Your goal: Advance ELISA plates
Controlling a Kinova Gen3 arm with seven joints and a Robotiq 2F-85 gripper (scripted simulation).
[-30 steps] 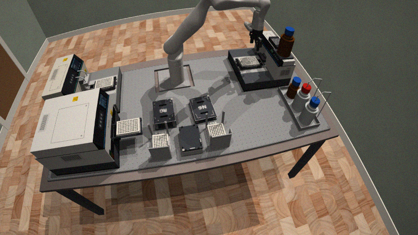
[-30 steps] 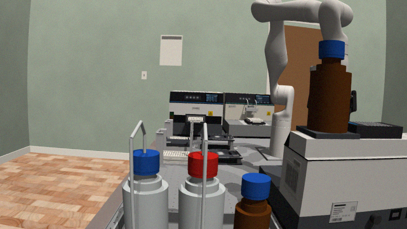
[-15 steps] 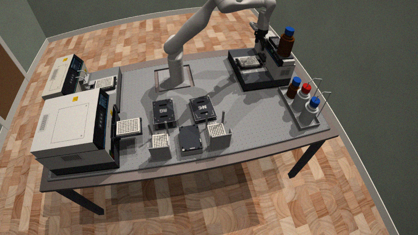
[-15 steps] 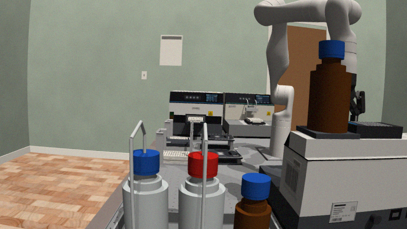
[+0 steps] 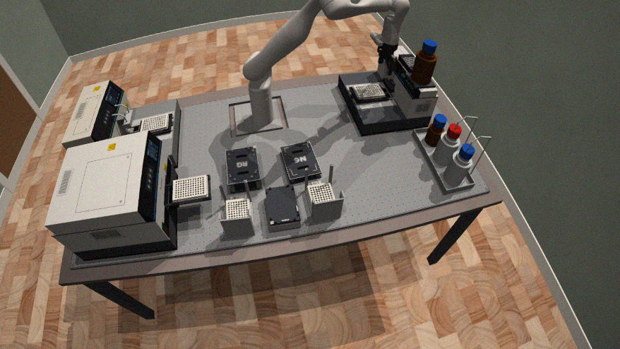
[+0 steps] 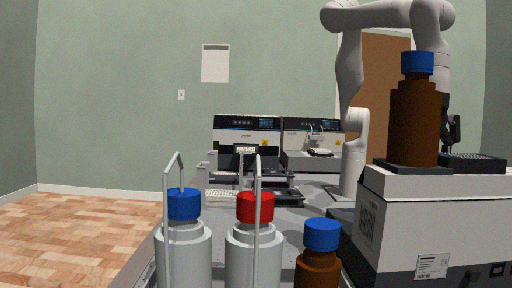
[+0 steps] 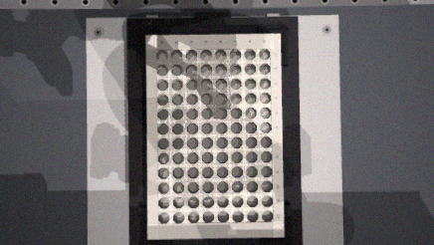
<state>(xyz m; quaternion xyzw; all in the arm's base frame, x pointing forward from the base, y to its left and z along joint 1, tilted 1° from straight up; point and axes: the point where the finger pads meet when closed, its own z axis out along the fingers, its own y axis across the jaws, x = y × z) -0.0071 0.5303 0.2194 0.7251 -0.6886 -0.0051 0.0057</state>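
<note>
Right now my hand is 14 cm above the dispenser nest and 6 cm to the left of it. The rest, counted from my hand: recovery nest N6: 41 cm to the right, 29 cm ahead, 19 cm below; bottle tray: 36 cm ahead, 22 cm below, 18 cm to the left; brown bottle: 13 cm to the left, 10 cm ahead, 7 cm above.
</note>
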